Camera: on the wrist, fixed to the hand. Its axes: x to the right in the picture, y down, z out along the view.
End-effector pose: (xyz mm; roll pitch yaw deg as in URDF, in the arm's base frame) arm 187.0 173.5 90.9 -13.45 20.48 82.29
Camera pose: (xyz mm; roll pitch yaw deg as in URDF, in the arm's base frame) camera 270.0 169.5 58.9 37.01 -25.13 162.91
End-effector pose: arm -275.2 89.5 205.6 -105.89 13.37 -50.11
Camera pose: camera -270.0 45.9 283.1 45.59 62.18 68.14
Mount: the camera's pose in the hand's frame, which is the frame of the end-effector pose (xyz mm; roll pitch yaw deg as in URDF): 17.9 -74.1 -46.0 14.07 -40.16 90.78
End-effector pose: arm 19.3 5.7 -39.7 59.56 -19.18 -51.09
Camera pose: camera 49.6 -28.4 -116.2 -100.68 -68.04 155.76
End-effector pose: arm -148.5 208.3 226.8 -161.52 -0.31 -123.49
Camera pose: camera -111.7 162.9 294.0 -165.81 58.64 145.87
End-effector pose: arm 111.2 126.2 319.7 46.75 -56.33 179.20
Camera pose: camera 30.4 144.6 287.2 -73.39 -33.02 -4.48
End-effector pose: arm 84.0 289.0 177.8 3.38 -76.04 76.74
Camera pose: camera 165.5 324.4 183.0 -65.23 -8.98 -150.47
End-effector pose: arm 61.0 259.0 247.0 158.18 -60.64 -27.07
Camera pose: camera 96.1 337.5 270.0 -103.57 9.40 -101.24
